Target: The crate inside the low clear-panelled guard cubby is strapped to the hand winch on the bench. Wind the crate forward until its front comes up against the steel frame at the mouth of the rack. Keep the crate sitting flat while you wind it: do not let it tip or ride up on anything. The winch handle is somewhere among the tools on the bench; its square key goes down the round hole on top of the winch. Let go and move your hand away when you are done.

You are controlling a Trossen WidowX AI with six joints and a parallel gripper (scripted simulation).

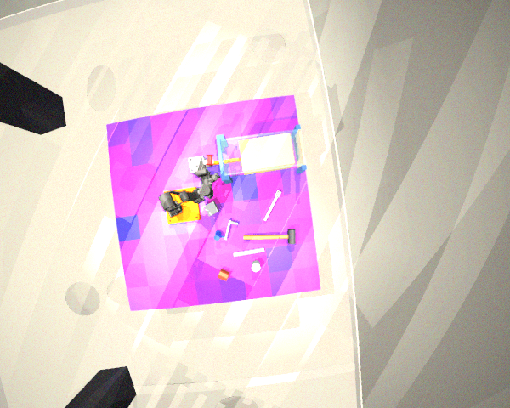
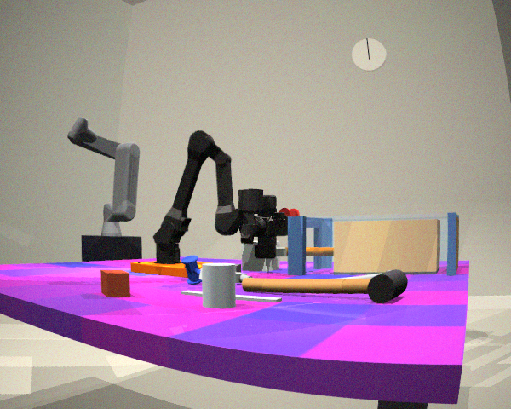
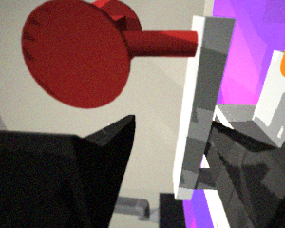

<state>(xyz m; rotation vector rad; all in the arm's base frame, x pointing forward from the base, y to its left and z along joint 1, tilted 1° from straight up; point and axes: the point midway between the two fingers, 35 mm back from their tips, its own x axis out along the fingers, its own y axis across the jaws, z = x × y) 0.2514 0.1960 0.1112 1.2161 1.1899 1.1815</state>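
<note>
Right now the red-knobbed winch handle is 1 cm to the right of my gripper tip, 1 cm below it and 1 cm ahead of it. The rest, counted from my gripper tip: hand winch (10 cm below, 7 cm behind, 1 cm to the right); then red knob (5 cm ahead, 2 cm to the right, 2 cm above); then blue frame (11 cm ahead, 3 cm below, 2 cm to the right).
</note>
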